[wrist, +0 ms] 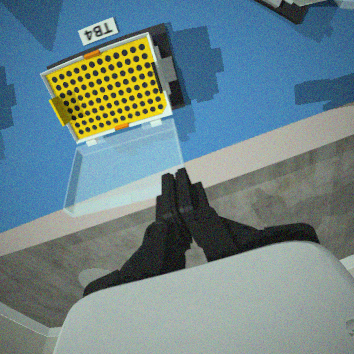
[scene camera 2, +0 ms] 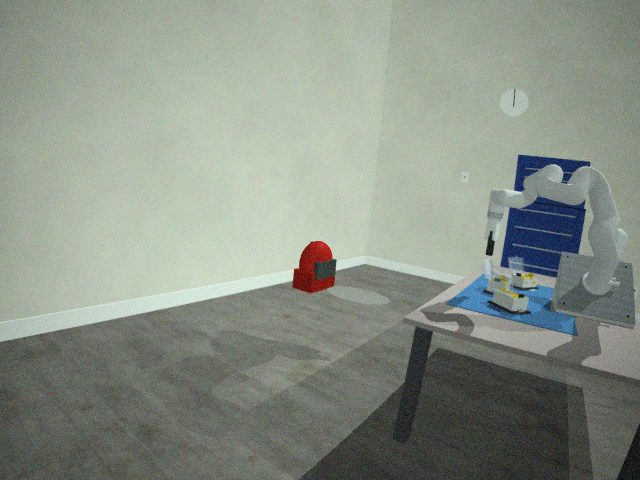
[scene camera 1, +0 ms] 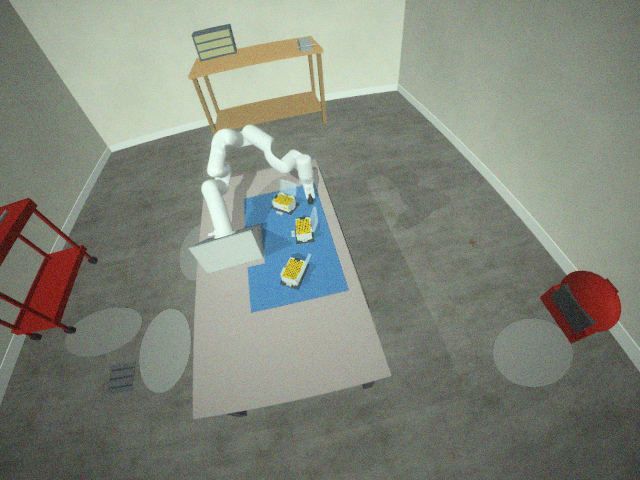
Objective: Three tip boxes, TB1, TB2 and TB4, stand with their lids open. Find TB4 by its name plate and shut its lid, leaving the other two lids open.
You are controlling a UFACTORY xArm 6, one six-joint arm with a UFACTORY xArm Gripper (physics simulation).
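Places are measured from the arm's base along level axes (x ahead, y left, z up), in millimetres.
Where they show: gripper, fingertip midpoint: (wrist: pixel 180 186) (scene camera 2: pixel 489 255) (scene camera 1: pixel 310 203); arm's base, link origin: (scene camera 2: pixel 596 283) (scene camera 1: pixel 225 235).
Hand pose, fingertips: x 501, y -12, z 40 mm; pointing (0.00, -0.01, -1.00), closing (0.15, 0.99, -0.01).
Note:
Each offset is from my fingertips to the centre of the thing. "spot": to the spot under its first point. Level surfaces: height alone.
TB4 @[40 mm right, 73 mm back, 108 mm down] (scene camera 1: pixel 303 226) (scene camera 2: pixel 497 285) (wrist: pixel 107 90) is the middle white box with a yellow hole rack. Its name plate @[spot: 21 mm right, 136 mm back, 171 mm down] (scene camera 1: pixel 293 233) (wrist: pixel 98 31) reads TB4 in the wrist view. Its clear lid @[56 mm right, 8 mm back, 68 mm down] (scene camera 1: pixel 314 219) (scene camera 2: pixel 486 269) (wrist: pixel 125 170) stands open on the table-edge side. TB2 (scene camera 1: pixel 284 202) (scene camera 2: pixel 510 300) is at the back and TB1 (scene camera 1: pixel 294 271) (scene camera 2: pixel 524 280) at the front in scene camera 1, both lids open. My gripper (scene camera 1: pixel 310 200) (scene camera 2: pixel 489 254) (wrist: pixel 180 186) is shut and empty, above the mat's edge. In the wrist view its tips appear beside the lid's corner; contact cannot be told.
The boxes stand on a blue mat @[173 mm down] (scene camera 1: pixel 268 299) (scene camera 2: pixel 560 326) on the pale table @[175 mm down] (scene camera 1: pixel 289 356) (scene camera 2: pixel 615 356). A slanted pale panel (scene camera 1: pixel 228 251) (scene camera 2: pixel 594 304) stands by the arm's base. TB2's dark base corner shows at the wrist view's upper right.

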